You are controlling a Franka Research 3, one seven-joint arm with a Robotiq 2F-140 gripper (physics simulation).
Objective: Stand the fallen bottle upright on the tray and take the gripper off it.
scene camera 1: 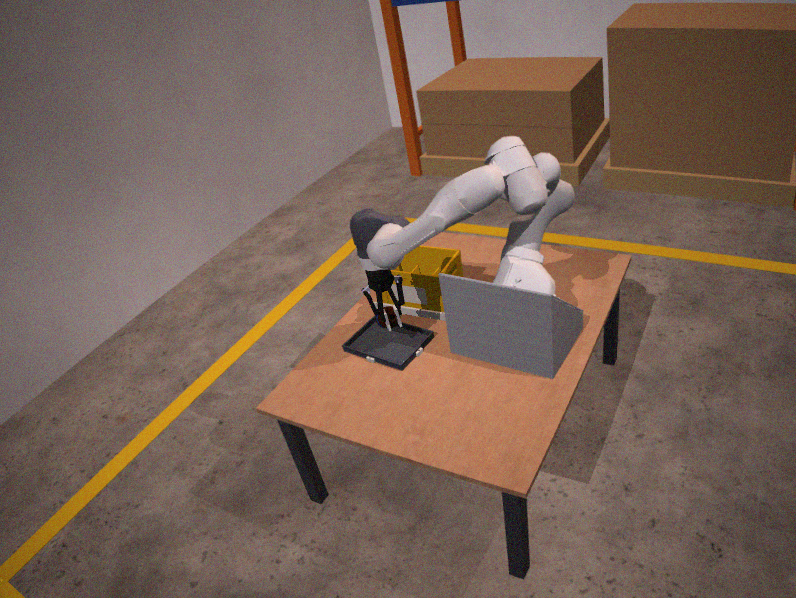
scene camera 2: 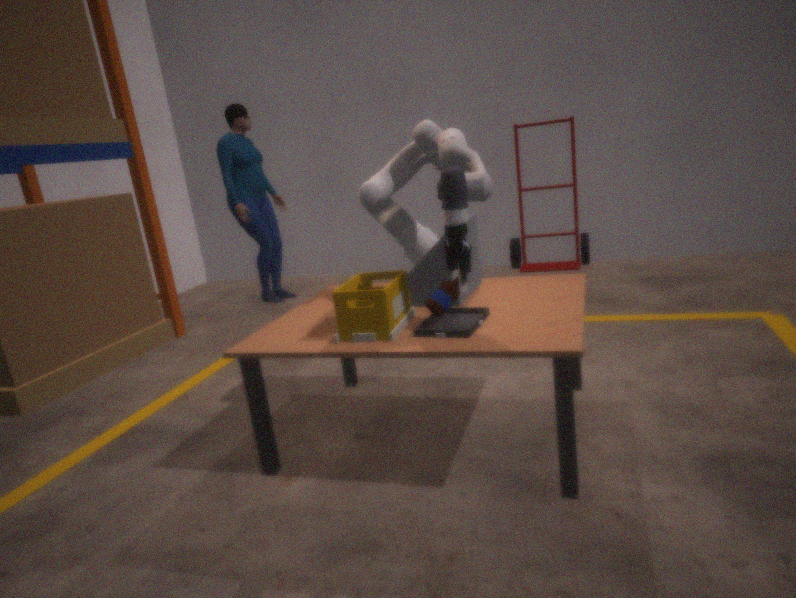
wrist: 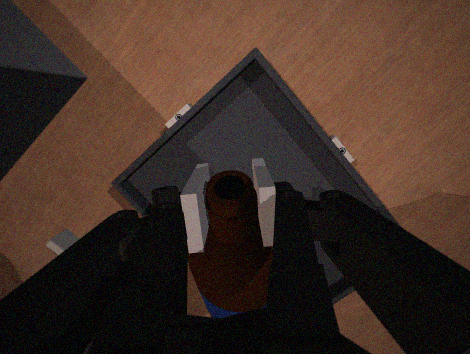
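Observation:
The brown bottle (scene camera 1: 387, 316) (scene camera 2: 444, 296) (wrist: 232, 225) with a blue band is tilted: in scene camera 2 its neck points up to the right and its base points down to the left, toward the crate. My gripper (scene camera 1: 393, 320) (scene camera 2: 458, 275) (wrist: 232, 181) points down and is shut on the bottle's neck, with one pale pad on each side. The bottle is over the crate-side part of the dark tray (scene camera 1: 403, 366) (wrist: 210, 92). Whether its base touches the tray is unclear. The wrist view shows the open mouth, but the base is hidden.
A yellow crate (scene camera 1: 453, 260) (scene camera 2: 362, 328) stands close beside the tray. A grey angled panel (scene camera 1: 498, 325) stands on the table (scene camera 1: 411, 411) between the tray and the arm's base. A person (scene camera 2: 244, 170) and a red hand truck (scene camera 2: 548, 265) are beyond the table.

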